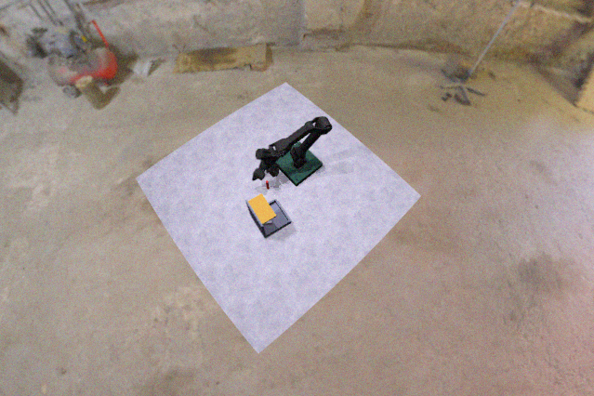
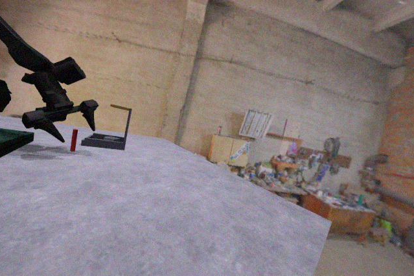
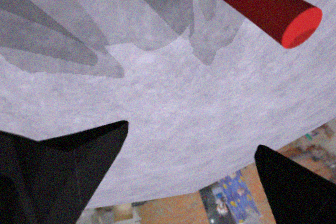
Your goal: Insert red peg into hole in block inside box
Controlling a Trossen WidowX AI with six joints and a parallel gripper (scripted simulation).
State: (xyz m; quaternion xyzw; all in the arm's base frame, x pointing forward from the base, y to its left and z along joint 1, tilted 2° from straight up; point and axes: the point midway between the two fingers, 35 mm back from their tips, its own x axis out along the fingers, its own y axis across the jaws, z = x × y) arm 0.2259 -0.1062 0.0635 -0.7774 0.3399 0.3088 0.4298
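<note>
My gripper tip is now 20 mm past the red peg, 80 mm to the right of it and 30 mm above it. Round my gripper tip: back wall 190 mm ahead, 200 mm to the left, 30 mm above; roof 150 mm ahead, 220 mm to the left, 120 mm above.
</note>
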